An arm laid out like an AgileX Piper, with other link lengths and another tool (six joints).
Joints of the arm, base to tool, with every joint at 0 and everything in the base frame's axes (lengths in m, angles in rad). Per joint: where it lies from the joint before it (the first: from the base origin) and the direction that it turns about. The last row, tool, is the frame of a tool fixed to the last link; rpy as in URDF.
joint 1: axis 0 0 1 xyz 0 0 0.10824
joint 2: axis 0 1 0 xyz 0 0 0
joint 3: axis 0 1 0 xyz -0.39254 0 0.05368
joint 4: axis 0.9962 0 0.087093 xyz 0.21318 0 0.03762
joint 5: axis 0 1 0 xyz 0 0 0
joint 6: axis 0.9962 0 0.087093 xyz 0.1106 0 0.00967
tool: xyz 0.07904 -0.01 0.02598 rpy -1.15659 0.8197 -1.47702
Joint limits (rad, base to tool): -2.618..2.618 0..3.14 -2.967..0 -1.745..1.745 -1.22..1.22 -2.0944..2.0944
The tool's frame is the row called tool.
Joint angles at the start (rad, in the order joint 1, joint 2, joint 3, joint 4, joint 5, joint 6):
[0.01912 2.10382 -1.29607 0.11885 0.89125 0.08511]
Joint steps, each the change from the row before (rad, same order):
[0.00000 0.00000 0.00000 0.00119 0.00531 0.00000]
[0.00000 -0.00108 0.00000 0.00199 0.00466 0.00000]
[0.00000 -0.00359 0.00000 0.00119 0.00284 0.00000]
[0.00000 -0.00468 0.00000 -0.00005 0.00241 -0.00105]
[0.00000 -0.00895 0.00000 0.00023 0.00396 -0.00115]
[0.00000 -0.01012 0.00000 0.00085 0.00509 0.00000]
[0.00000 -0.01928 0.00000 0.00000 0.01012 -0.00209]
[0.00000 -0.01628 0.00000 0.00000 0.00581 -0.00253]
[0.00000 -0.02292 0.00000 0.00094 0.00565 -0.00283]
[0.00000 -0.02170 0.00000 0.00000 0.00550 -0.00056]
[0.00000 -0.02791 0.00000 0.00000 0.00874 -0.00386]
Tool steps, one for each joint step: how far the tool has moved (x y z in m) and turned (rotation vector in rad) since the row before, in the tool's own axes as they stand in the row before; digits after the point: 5 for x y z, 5 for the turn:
[0.00071 0.00076 -0.00012 -0.00400 0.00368 -0.00031]
[0.00053 0.00068 -0.00058 -0.00350 0.00207 0.00058]
[0.00029 0.00018 -0.00158 -0.00051 -0.00115 0.00075]
[0.00029 -0.00009 -0.00200 0.00113 -0.00231 -0.00092]
[0.00046 -0.00021 -0.00382 0.00236 -0.00476 -0.00056]
[0.00060 -0.00009 -0.00434 0.00192 -0.00472 0.00090]
[0.00136 -0.00024 -0.00822 0.00442 -0.00879 -0.00158]
[0.00076 -0.00048 -0.00688 0.00545 -0.00968 -0.00147]
[0.00069 -0.00081 -0.00965 0.00869 -0.01560 -0.00017]
[0.00082 -0.00083 -0.00910 0.00873 -0.01377 0.00119]
[0.00132 -0.00078 -0.01170 0.01024 -0.01731 -0.00188]

